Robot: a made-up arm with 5 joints. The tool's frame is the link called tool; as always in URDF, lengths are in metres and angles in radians. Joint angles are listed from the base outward. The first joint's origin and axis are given. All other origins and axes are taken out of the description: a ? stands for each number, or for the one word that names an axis. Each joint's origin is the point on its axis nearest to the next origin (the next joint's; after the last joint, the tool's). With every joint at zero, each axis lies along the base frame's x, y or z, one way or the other. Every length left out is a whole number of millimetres.
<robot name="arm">
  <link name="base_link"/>
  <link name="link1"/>
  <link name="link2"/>
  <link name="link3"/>
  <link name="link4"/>
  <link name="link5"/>
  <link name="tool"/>
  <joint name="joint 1" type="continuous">
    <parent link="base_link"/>
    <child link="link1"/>
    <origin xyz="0 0 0.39" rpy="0 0 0"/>
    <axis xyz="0 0 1"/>
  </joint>
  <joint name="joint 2" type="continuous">
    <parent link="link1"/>
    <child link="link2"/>
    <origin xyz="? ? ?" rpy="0 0 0"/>
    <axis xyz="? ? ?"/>
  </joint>
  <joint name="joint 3" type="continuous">
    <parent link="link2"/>
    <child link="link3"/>
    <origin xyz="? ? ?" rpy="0 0 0"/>
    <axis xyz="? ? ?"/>
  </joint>
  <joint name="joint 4" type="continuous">
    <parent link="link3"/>
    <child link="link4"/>
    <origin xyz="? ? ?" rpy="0 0 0"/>
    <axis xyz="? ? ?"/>
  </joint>
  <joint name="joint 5" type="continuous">
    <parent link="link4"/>
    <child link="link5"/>
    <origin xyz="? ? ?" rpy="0 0 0"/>
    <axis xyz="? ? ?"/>
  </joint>
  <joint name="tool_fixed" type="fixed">
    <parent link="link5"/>
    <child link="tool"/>
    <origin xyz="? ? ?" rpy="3.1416 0 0"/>
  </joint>
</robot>
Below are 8 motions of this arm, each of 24 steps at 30 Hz.
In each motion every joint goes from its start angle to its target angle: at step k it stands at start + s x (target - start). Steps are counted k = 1, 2, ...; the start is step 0. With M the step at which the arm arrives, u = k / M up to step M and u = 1 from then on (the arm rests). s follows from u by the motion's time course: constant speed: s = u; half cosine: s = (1 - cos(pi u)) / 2; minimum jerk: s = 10 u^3 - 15 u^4 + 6 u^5.
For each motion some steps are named. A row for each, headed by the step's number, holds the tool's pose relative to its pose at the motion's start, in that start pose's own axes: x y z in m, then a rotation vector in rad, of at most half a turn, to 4 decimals.
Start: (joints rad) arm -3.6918 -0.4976 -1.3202 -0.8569 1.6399
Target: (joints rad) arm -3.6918 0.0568 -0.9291 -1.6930 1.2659
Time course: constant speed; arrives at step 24
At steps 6, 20, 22, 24:
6: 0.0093 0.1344 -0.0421 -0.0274 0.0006 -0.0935
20: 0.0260 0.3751 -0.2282 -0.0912 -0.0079 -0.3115
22: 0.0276 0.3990 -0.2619 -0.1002 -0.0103 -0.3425
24: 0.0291 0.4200 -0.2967 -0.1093 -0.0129 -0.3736

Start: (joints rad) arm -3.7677 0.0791 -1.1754 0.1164 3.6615
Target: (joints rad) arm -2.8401 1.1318 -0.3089 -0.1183 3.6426
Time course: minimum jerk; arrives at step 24
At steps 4, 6, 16, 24:
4: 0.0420 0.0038 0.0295 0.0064 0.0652 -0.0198
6: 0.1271 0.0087 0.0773 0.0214 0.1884 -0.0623
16: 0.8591 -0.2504 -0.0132 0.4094 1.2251 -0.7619
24: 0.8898 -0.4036 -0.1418 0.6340 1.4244 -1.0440

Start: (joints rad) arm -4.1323 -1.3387 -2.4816 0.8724 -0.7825
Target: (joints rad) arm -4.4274 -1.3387 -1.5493 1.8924 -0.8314
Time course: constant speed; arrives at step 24
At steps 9, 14, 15, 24:
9: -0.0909 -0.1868 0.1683 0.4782 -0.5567 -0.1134
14: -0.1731 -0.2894 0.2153 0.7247 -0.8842 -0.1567
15: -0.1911 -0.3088 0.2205 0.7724 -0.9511 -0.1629
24: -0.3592 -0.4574 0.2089 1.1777 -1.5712 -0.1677

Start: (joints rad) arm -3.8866 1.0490 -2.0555 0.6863 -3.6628
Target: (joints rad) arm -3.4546 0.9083 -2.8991 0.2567 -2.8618
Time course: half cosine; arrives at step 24
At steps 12, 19, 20, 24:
12: -0.2135 0.1280 -0.3377 0.0916 -0.7121 0.2108
19: -0.2286 0.2650 -0.6412 -0.1322 -1.2946 0.3754
20: -0.2226 0.2770 -0.6683 -0.1657 -1.3454 0.3890
24: -0.2084 0.2982 -0.7175 -0.2330 -1.4370 0.4133

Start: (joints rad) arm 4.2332 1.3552 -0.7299 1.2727 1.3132
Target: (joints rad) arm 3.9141 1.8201 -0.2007 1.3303 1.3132
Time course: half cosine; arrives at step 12
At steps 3, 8, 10, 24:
3: 0.0015 0.0001 0.0750 -0.1380 -0.0808 -0.0184
8: -0.0691 0.0967 0.3293 -0.7121 -0.3783 -0.1622
10: -0.1032 0.1519 0.3782 -0.8876 -0.4530 -0.2261
24: -0.1158 0.1744 0.3921 -0.9520 -0.4781 -0.2517

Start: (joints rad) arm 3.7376 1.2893 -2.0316 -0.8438 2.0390
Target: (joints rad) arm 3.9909 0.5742 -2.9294 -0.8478 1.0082
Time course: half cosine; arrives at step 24
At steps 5, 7, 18, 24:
5: -0.0761 -0.0948 0.0253 0.1424 -0.0913 -0.1037
7: -0.1456 -0.1820 0.0327 0.2780 -0.1596 -0.1913
18: -0.5325 -0.7552 -0.3085 1.3913 -0.2208 -0.5811
24: -0.5616 -0.8447 -0.4555 1.6426 -0.1183 -0.5859

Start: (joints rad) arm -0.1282 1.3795 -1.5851 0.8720 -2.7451
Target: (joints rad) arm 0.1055 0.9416 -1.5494 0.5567 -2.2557
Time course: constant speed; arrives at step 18
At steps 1, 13, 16, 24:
1: 0.0010 0.0087 -0.0212 -0.0087 -0.0397 0.0168
13: 0.0704 0.1156 -0.2730 -0.2237 -0.4712 0.1887
16: 0.1039 0.1406 -0.3329 -0.3074 -0.5611 0.2215
24: 0.1296 0.1562 -0.3716 -0.3693 -0.6157 0.2407

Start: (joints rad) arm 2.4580 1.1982 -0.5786 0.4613 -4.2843
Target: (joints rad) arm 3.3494 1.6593 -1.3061 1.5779 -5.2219
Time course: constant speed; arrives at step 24
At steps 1, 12, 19, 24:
1: -0.0092 -0.0051 0.0017 -0.0194 0.0444 -0.0560
12: -0.1102 -0.0395 0.0329 -0.3316 0.5113 -0.5774
19: -0.1688 -0.0428 0.0658 -0.6205 0.7674 -0.7927
24: -0.2052 -0.0378 0.0956 -0.8603 0.9164 -0.8758

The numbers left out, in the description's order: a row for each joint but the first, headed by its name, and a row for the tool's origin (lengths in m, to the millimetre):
joint 2: xyz 0 0 0, axis 0 1 0
joint 3: xyz 0.078 0 0.413, axis 0 1 0
joint 4: xyz 0.113 0 -0.497, axis 0 1 0
joint 5: xyz 0.077 0 -0.098, axis 0 0 -1
tool: xyz 0 0 0

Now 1 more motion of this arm.
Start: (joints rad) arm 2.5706 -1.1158 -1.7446 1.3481 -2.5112
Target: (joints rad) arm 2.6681 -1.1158 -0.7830 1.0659 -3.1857
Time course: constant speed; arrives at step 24
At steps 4, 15, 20, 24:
4: 0.0134 -0.0122 0.0894 0.0480 0.1039 -0.1142
15: 0.1136 -0.0755 0.3111 0.1199 0.4150 -0.4315
20: 0.1855 -0.1179 0.3917 0.1225 0.5662 -0.5741
24: 0.2522 -0.1573 0.4438 0.1107 0.6905 -0.6860

